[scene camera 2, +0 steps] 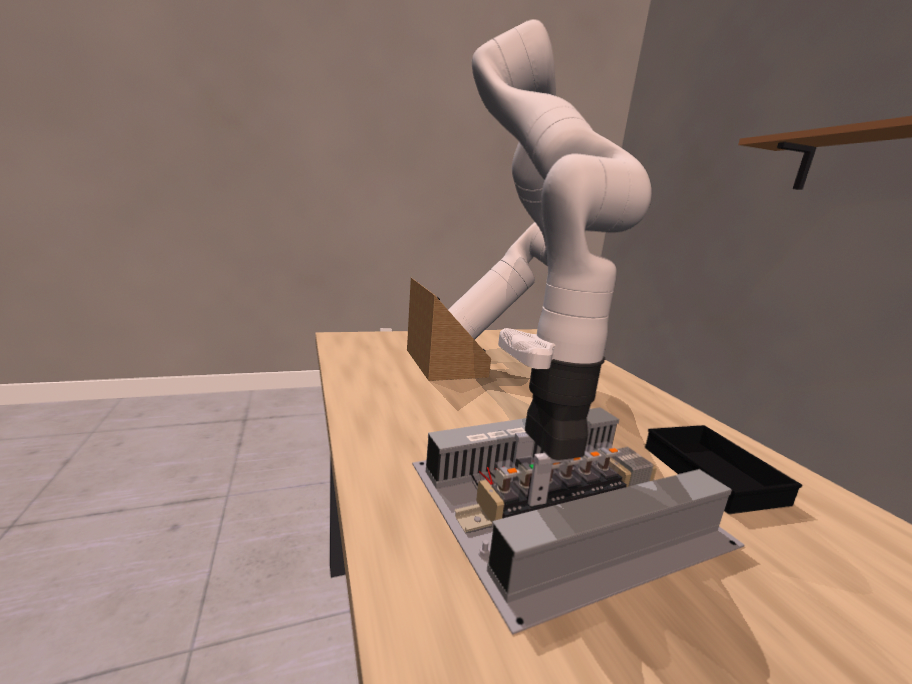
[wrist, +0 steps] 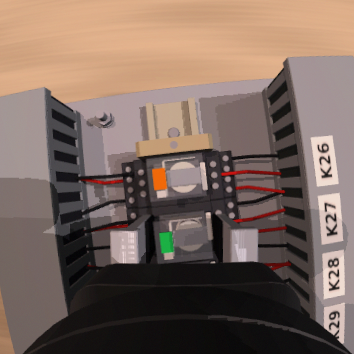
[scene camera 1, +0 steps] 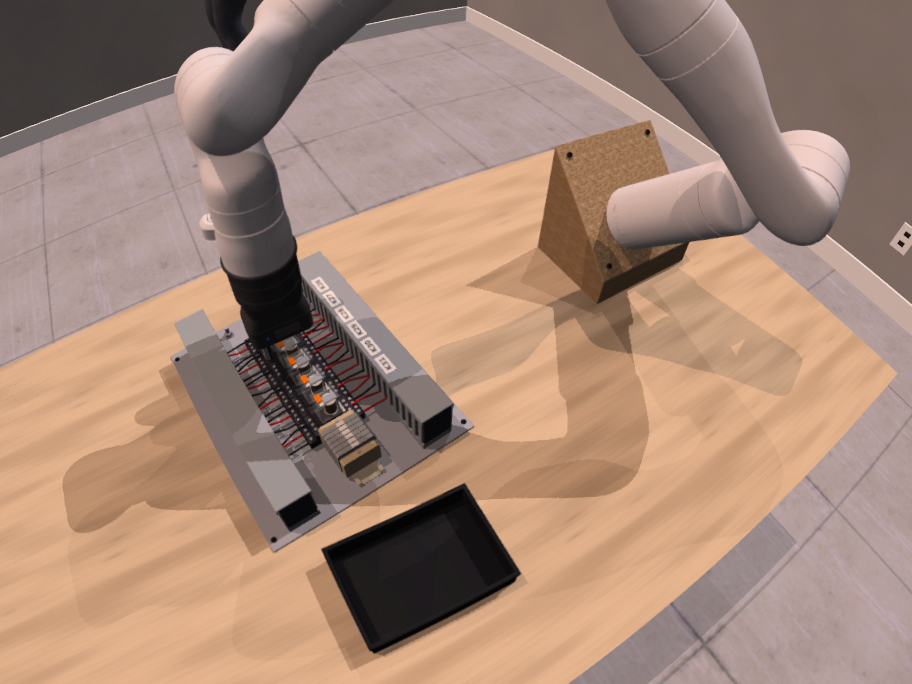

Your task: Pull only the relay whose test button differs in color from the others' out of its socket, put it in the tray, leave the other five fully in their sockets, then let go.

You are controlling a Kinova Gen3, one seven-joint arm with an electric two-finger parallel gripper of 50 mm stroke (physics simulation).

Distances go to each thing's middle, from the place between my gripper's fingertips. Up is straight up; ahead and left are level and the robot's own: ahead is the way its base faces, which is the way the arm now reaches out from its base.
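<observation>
I see the end stop (scene camera 2: 490, 502) 5 cm to the right of my hand and 1 cm ahead of it. The grey base plate (scene camera 1: 333, 492) is 6 cm to the left of my hand, 1 cm behind it and 3 cm below it.
</observation>
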